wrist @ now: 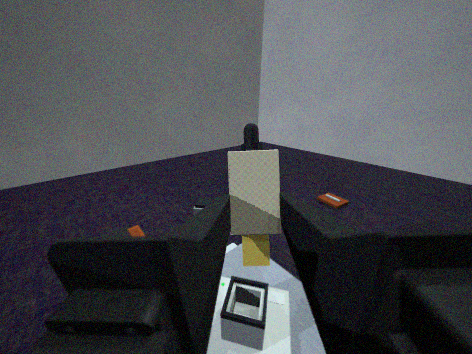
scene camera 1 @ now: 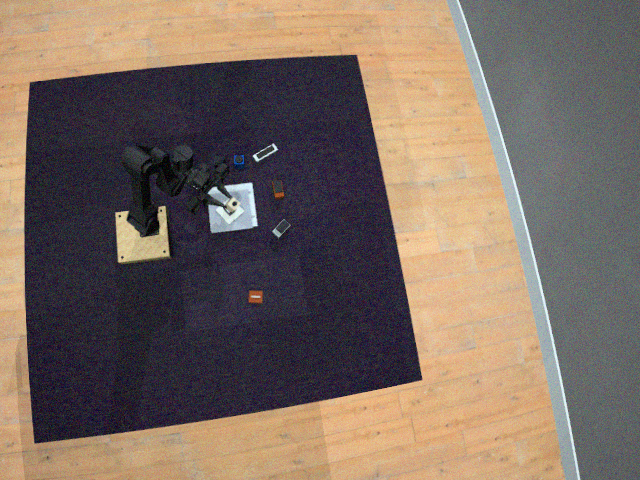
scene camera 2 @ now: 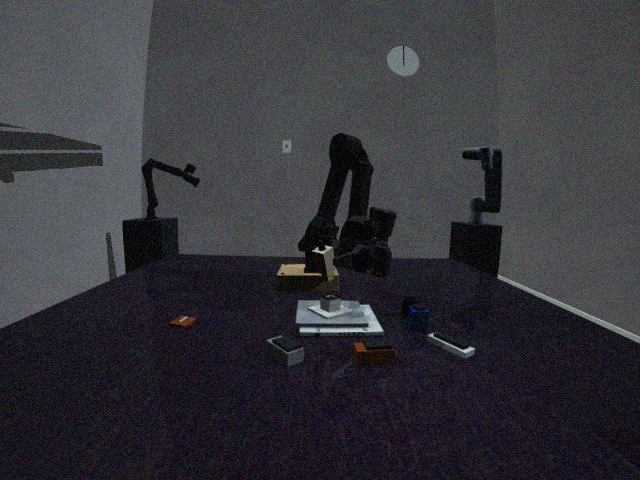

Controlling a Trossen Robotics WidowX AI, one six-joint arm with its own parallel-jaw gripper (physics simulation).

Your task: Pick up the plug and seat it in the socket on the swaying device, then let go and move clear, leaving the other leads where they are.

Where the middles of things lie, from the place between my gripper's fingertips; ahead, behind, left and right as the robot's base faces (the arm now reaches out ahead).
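There is the device (scene camera 2: pixel 331 312), which I find 10 mm to the left of my hand, 10 mm behind it and 100 mm below it. The plug (wrist: pixel 254 185) is 10 mm ahead of my hand and 10 mm to the right of it.
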